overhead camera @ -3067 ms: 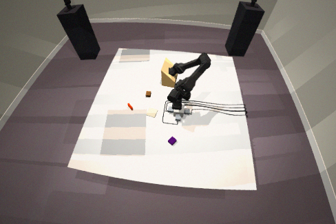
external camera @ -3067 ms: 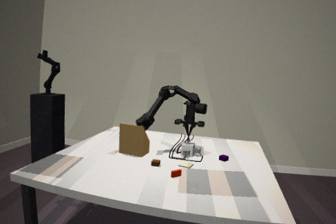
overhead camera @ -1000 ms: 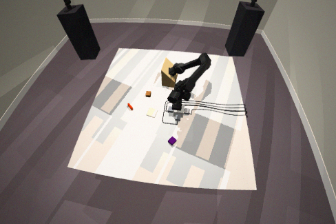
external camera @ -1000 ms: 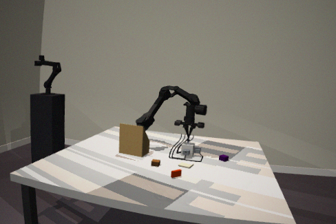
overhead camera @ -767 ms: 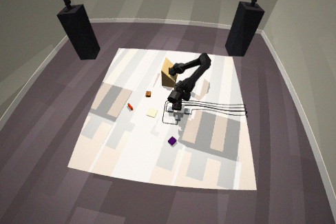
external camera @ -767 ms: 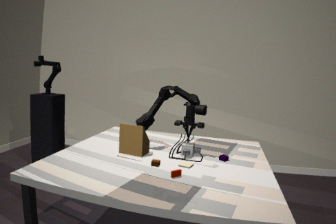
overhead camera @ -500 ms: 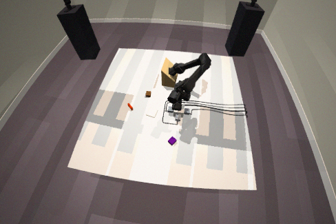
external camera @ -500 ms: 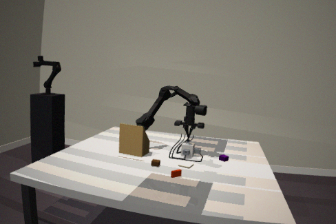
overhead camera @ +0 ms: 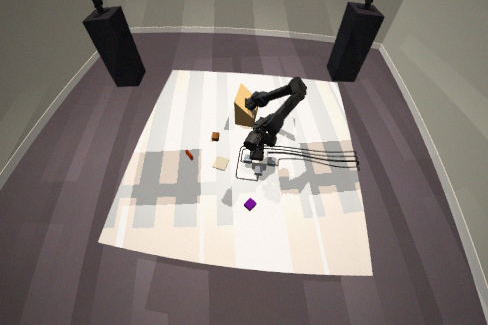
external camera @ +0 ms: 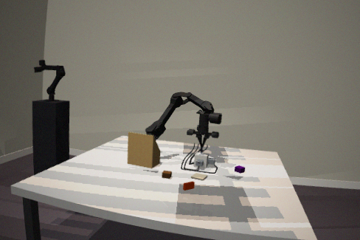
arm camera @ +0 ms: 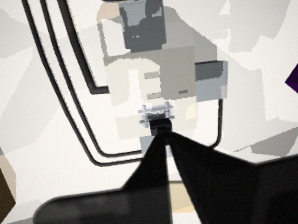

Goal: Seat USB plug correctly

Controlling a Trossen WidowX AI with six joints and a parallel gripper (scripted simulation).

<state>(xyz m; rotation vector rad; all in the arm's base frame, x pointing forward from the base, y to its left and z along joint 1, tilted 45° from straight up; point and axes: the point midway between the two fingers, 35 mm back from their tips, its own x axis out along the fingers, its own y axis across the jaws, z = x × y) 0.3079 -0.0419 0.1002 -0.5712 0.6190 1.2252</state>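
My gripper tip is now 2 cm above the USB plug. Also, from my gripper tip: cream card: 19 cm to the right, 12 cm below; then purple block: 24 cm ahead, 11 cm below, 3 cm to the right; then brown block: 23 cm to the right, 17 cm behind, 11 cm below.
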